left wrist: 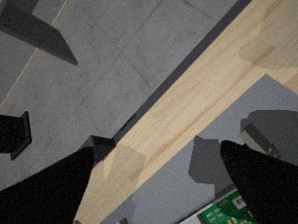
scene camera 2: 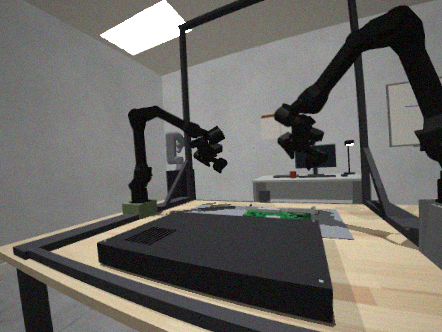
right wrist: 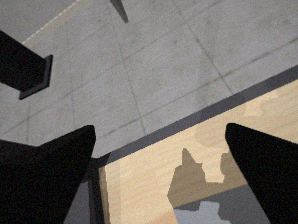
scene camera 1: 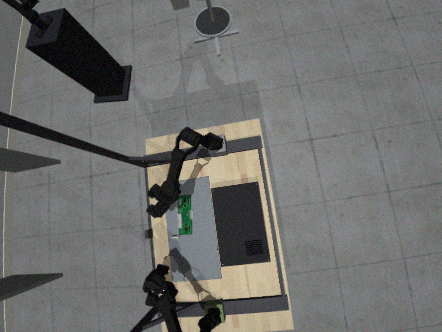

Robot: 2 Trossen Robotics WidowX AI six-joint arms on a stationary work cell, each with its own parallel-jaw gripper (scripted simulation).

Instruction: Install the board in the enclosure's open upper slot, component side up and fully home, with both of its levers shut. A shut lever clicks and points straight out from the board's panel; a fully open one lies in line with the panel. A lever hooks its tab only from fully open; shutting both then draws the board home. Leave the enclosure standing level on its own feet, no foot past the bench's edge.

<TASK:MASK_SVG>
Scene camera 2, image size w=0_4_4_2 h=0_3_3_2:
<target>my left gripper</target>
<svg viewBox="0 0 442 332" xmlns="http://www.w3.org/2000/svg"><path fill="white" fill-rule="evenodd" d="M312 125L310 126L310 133L306 136L296 137L287 132L277 140L278 144L281 145L291 159L294 159L295 150L298 152L303 151L309 155L305 161L308 171L312 166L317 167L328 159L328 153L320 149L313 150L309 148L309 146L315 145L315 142L322 141L324 135L323 131L312 127Z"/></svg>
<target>black enclosure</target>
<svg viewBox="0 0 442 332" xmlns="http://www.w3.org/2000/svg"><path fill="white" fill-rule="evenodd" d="M97 243L98 260L101 264L216 297L333 324L333 287L319 220L175 211Z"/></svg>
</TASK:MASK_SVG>
